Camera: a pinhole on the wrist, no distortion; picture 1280 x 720 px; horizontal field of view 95.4 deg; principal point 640.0 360.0 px. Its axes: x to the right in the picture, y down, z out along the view. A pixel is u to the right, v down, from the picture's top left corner.
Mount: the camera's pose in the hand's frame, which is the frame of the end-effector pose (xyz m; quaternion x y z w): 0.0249 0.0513 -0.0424 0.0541 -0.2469 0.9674 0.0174
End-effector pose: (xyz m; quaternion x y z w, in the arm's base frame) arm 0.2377 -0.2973 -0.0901 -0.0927 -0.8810 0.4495 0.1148
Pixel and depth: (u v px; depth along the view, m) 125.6 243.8 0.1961
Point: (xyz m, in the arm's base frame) -0.0080 -0.3431 -0.1290
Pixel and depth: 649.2 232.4 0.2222
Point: 0.1433 -0.4272 -0.1741
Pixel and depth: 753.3 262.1 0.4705
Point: 0.1280 -0.6826 -0.2441
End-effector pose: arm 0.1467 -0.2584 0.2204 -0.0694 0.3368 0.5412 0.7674
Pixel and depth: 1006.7 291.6 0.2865
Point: 0.2796 -0.2637 0.4662
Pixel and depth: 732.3 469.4 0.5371
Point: 0.5735 -0.2059 0.4489
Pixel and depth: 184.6 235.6 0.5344
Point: 0.5249 0.2915 0.2264
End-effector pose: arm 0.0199 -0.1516 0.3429 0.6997 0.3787 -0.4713 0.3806
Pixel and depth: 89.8 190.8 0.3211
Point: 0.0051 -0.3001 -0.0709
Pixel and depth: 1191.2 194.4 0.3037
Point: -0.1656 -0.4468 0.4757
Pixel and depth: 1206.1 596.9 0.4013
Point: -0.4220 -0.3334 0.5371
